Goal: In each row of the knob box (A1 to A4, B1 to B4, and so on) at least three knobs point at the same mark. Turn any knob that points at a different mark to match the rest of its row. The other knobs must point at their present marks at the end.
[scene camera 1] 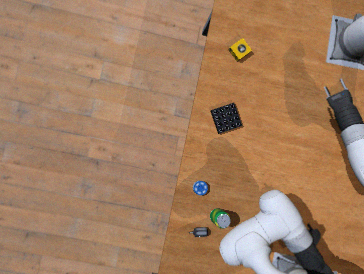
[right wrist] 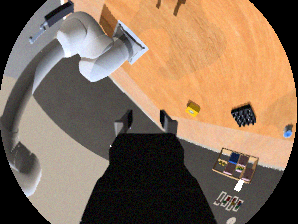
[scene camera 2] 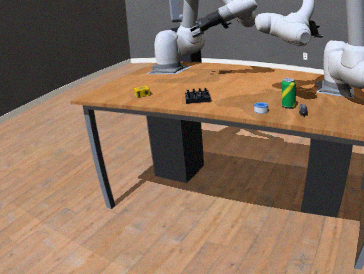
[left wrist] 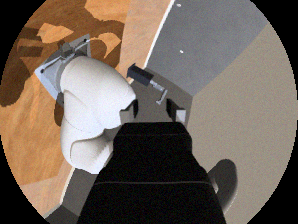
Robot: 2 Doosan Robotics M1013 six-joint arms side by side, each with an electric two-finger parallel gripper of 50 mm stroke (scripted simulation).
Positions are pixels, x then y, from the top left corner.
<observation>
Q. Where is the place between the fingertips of my right gripper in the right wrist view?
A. At 146,115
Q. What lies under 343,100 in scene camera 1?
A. My right gripper.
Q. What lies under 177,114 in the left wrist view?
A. My left gripper.
</observation>
